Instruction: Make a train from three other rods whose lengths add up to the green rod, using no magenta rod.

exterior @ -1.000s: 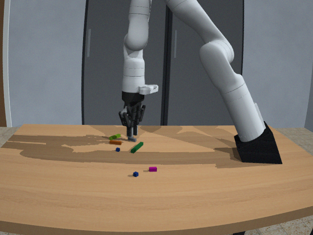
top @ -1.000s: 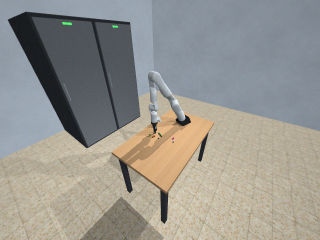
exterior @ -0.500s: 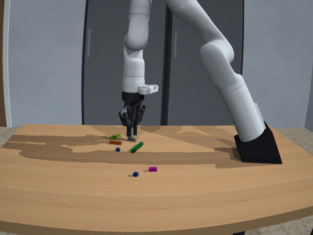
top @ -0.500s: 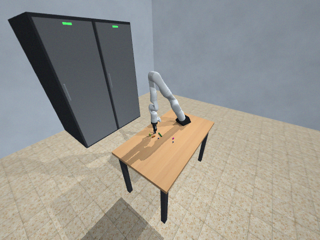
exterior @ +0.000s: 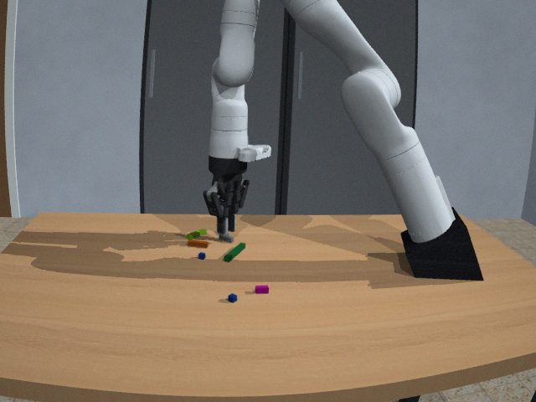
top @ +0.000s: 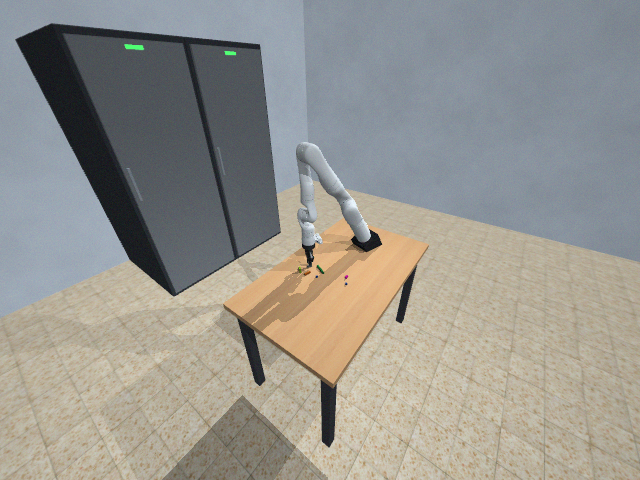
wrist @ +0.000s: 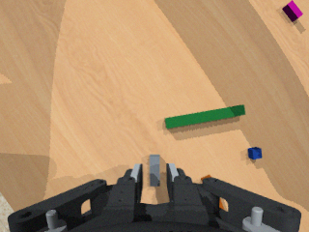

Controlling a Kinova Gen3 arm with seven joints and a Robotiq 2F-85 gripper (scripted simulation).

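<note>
Right now the grey rod is 3 cm below my hand. From my hand the other things lie so: orange rod: 6 cm ahead, 3 cm below, 2 cm to the left; green rod: 7 cm to the left, 3 cm below, 1 cm ahead; lime rod: 5 cm ahead, 4 cm to the right, 3 cm below.
</note>
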